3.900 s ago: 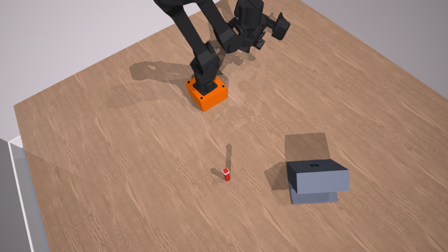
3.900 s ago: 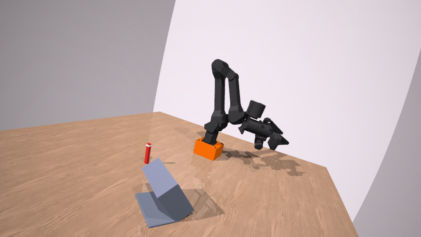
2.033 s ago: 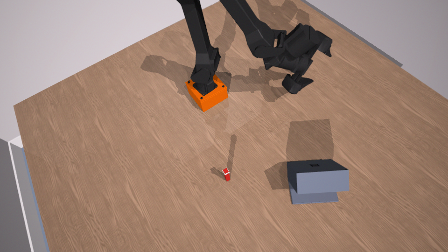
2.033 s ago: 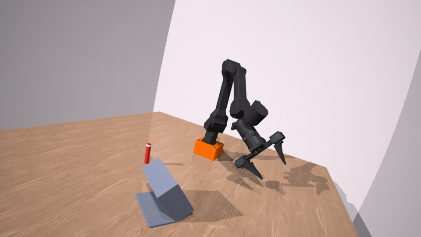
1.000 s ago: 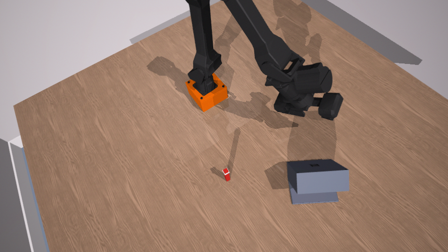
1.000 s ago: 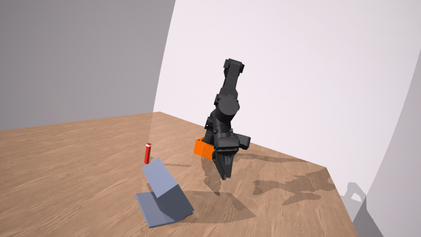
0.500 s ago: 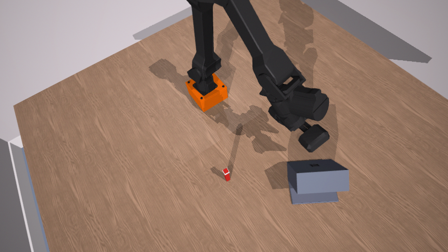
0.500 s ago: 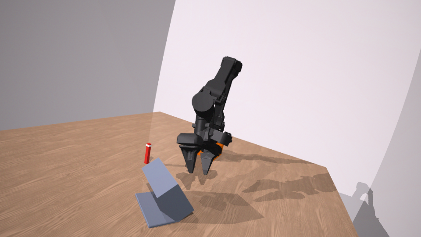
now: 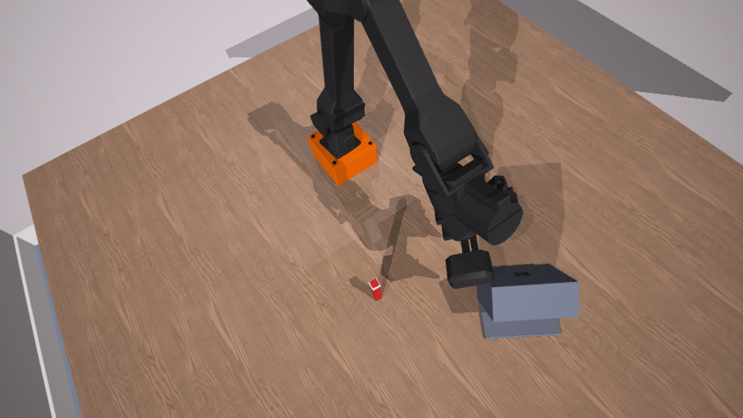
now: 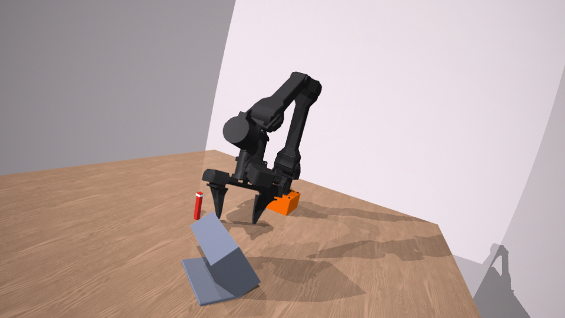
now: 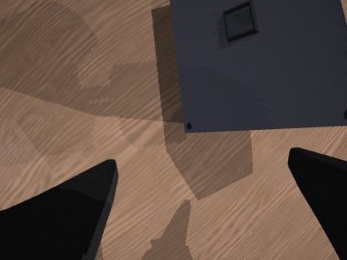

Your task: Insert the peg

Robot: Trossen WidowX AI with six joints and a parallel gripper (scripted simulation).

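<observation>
Now: the red peg 150 mm to the right of my gripper tip, 80 mm behind it and 30 mm below it. Also, from my gripper tip: sloped panel (90 mm ahead, 30 mm below, 20 mm to the left); then flat grey foot plate (110 mm ahead, 80 mm below, 10 mm to the left).
</observation>
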